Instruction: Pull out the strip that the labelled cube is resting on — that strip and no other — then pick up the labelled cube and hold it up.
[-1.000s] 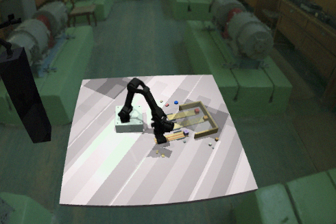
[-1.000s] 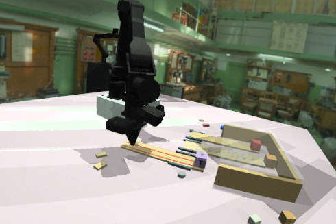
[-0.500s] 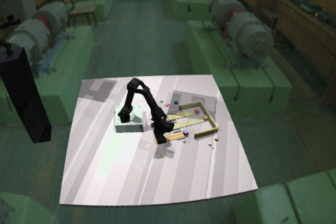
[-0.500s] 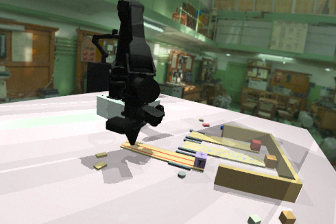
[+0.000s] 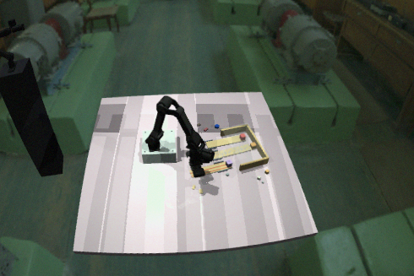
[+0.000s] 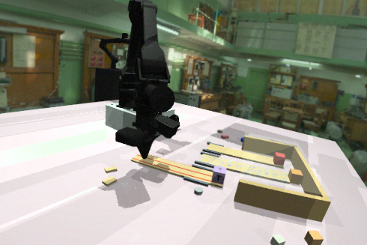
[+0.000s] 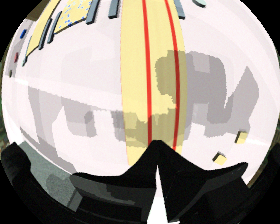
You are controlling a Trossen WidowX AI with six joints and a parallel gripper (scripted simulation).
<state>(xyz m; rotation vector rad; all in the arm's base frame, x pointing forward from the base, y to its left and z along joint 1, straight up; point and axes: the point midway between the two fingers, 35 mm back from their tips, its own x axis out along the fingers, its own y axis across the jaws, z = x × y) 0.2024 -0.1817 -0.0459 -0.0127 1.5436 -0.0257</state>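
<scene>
Right now the red-lined strip is 100 mm ahead of my gripper tip. Also, from my gripper tip: small disc 180 mm ahead, 60 mm to the right; cube 210 mm ahead, 20 mm above, 10 mm to the left.
</scene>
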